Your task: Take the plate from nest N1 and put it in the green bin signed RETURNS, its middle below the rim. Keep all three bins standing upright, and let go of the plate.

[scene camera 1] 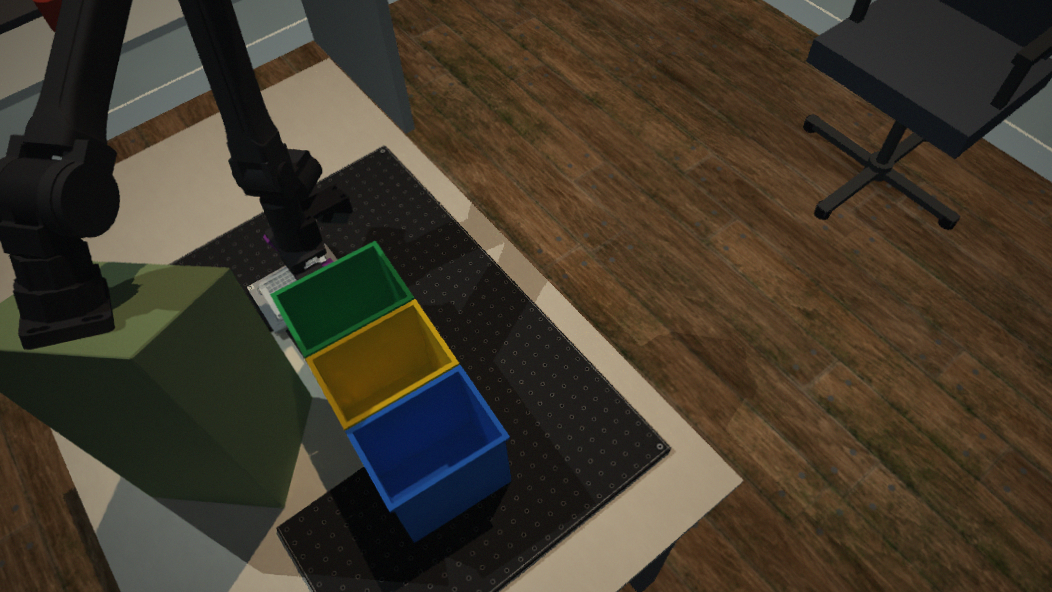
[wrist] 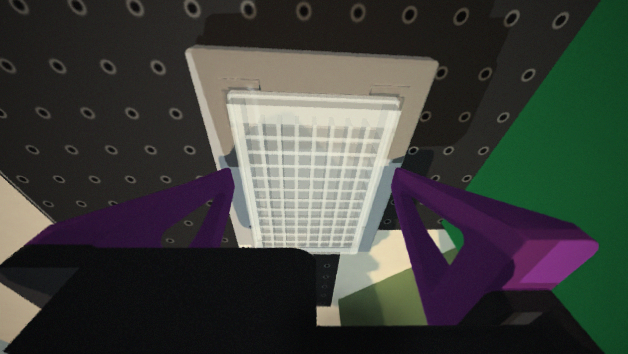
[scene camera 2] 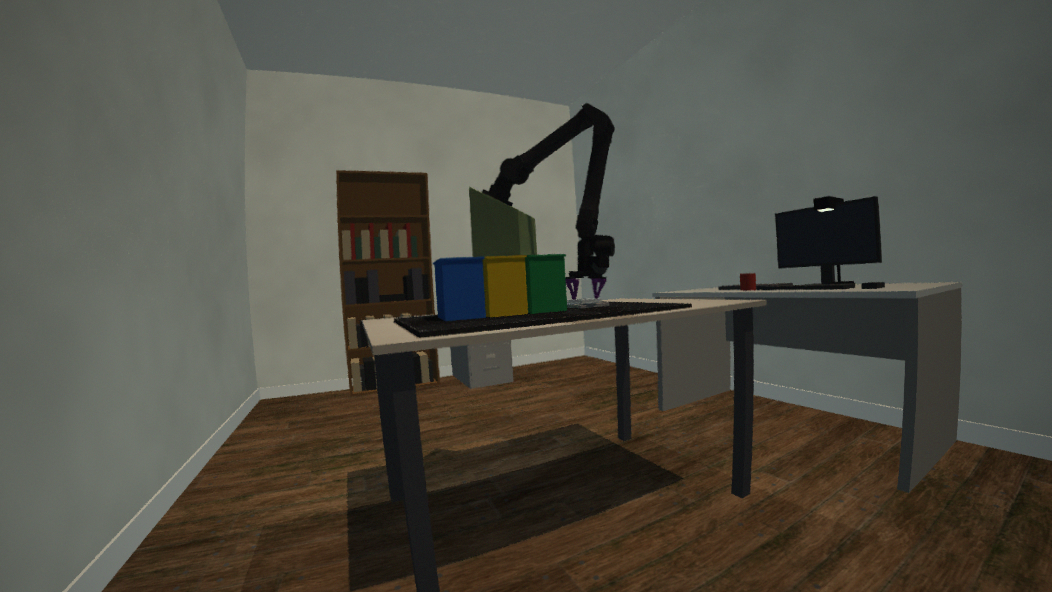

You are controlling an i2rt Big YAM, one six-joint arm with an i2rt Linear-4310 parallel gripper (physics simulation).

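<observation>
A clear, gridded plate (wrist: 310, 165) (scene camera 1: 278, 279) lies flat in a beige nest (wrist: 310, 70); no N1 label is readable. My gripper (wrist: 312, 177) (scene camera 2: 585, 296) is open and empty. Its purple fingertips show on either side of the plate's long edges in the wrist view, and low over the nest in scene camera 2. The green bin (scene camera 1: 342, 298) (scene camera 2: 545, 283) (wrist: 575, 150) stands upright right beside the nest; its RETURNS sign does not show. The yellow bin (scene camera 1: 382, 364) (scene camera 2: 506, 287) and blue bin (scene camera 1: 456, 478) (scene camera 2: 461, 288) stand upright in a row with it.
A black perforated mat (scene camera 1: 573, 412) (scene camera 2: 632, 310) lies under the bins and nest on the table (scene camera 1: 698, 478). The olive pedestal (scene camera 1: 242, 412) (scene camera 2: 500, 228) bearing the arm stands close beside the bin row. A desk with a monitor (scene camera 2: 829, 234) stands beyond the table.
</observation>
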